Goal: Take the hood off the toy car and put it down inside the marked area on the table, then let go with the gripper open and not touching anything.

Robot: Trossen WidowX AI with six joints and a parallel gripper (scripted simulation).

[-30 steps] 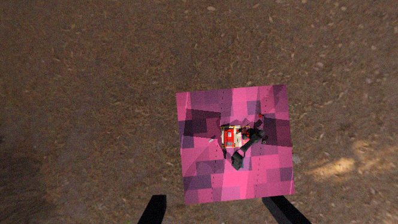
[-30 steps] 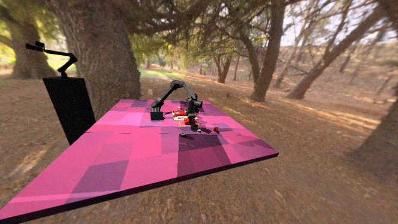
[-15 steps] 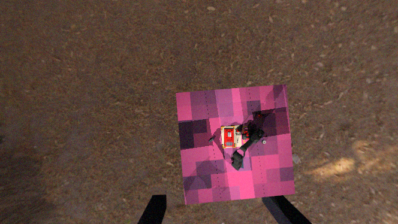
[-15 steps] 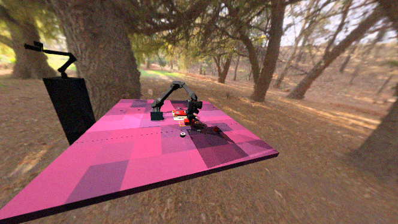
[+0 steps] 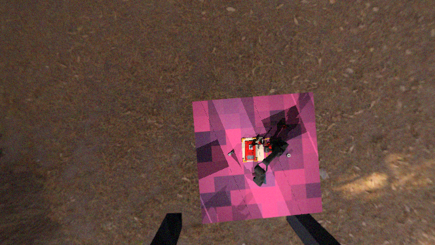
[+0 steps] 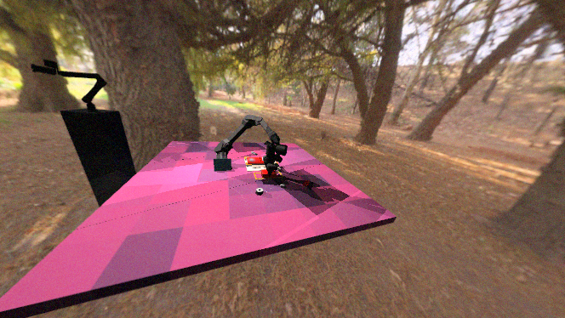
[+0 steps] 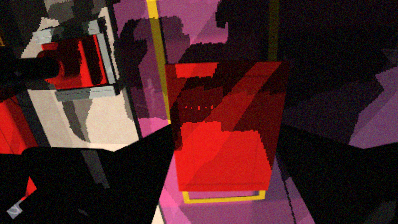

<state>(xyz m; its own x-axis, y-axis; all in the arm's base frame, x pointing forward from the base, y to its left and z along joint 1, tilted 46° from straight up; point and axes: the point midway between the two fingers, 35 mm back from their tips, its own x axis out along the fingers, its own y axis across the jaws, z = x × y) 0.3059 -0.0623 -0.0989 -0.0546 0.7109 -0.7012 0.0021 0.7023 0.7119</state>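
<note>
The red hood lies 10 mm above my gripper tip. From my gripper tip the other things lie so: dark ring: 90 mm behind, 190 mm to the right.
</note>
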